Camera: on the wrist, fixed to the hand. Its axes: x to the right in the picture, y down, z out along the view.
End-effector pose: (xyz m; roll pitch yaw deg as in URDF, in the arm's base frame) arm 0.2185 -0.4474 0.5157 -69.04 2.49 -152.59
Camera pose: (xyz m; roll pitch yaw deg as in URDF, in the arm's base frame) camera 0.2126 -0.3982 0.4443 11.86 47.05 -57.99
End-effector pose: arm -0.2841 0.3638 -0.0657 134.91 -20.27 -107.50
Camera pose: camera -0.2587 0.4006 0.0088 -150.83 -21.24 152.73
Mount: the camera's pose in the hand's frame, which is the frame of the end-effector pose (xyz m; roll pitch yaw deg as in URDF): -0.0143 0.0507 -0.0691 6.27 -21.83 91.41
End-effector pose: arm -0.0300 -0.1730 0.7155 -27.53 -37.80 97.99
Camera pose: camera -0.0485 -0.1346 0.6398 -31.05 5.30 -174.47
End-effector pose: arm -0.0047 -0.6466 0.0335 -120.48 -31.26 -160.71
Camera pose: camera -0.0256 -0.5636 0.0187 -97.63 58.95 -177.65
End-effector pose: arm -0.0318 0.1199 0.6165 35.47 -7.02 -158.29
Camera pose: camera 0.0084 0.0483 0.5881 -7.97 -56.33 -55.21
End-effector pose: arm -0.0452 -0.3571 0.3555 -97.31 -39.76 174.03
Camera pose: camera -0.0529 -0.2809 0.3145 -65.99 49.34 -163.34
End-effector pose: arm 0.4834 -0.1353 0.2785 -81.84 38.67 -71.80
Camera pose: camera 0.4101 -0.1082 0.2406 65.42 41.43 66.39
